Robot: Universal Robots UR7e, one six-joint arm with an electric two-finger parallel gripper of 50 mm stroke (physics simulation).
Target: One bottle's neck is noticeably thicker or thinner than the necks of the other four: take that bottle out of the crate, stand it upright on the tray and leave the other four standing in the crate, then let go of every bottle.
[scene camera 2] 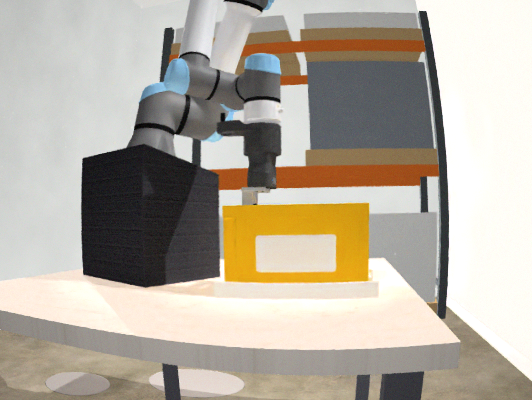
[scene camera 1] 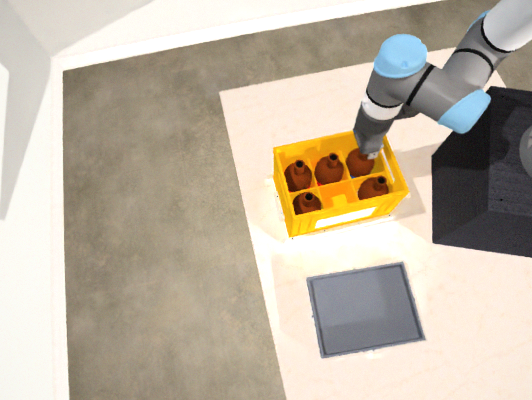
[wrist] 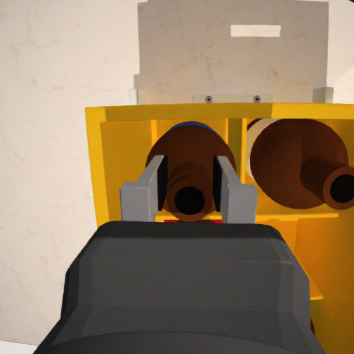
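Where they show: gripper, between the fingertips: [scene camera 1: 369, 151]; arm's base, origin of its link: [scene camera 2: 148, 165].
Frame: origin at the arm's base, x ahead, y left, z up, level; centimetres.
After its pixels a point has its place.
Observation:
A yellow crate [scene camera 1: 303, 226] @[y -11.7, x 50.0, z -19.6 cm] [scene camera 2: 300, 220] @[y -28.2, x 37.3, z -14.6 cm] [wrist: 94, 165] holds the brown bottles. My gripper [scene camera 1: 371, 154] @[y -21.5, x 27.8, z -14.6 cm] [scene camera 2: 251, 197] [wrist: 189, 172] points down into its back right compartment and is shut on the neck of the blue-labelled bottle [scene camera 1: 358, 164] @[y -20.3, x 30.9, z -17.0 cm] [wrist: 190, 147], which is upright inside that compartment. Other bottles stand at back left [scene camera 1: 298, 178] @[y -22.6, x 46.5, z -16.7 cm], back middle [scene camera 1: 328, 173] @[y -21.0, x 39.0, z -17.0 cm], front left [scene camera 1: 306, 205] @[y -15.0, x 48.1, z -15.2 cm] and front right [scene camera 1: 372, 191] @[y -12.3, x 31.5, z -16.5 cm] [wrist: 285, 160]. The front middle compartment is empty. The grey tray [scene camera 1: 367, 305] @[y 11.1, x 42.3, z -28.6 cm] is empty, in front of the crate in scene camera 1.
A black pedestal [scene camera 1: 460, 200] @[y -1.2, x 15.3, z -13.1 cm] [scene camera 2: 145, 225] @[y -18.0, x 4.8, z -15.5 cm] stands right of the crate in scene camera 1. The crate walls and dividers surround the held bottle closely. The pale table [scene camera 1: 475, 310] @[y 23.2, x 17.8, z -29.1 cm] [scene camera 2: 250, 320] @[y -46.6, x 28.8, z -29.2 cm] bears crate and tray. A shelf rack [scene camera 2: 435, 150] stands behind.

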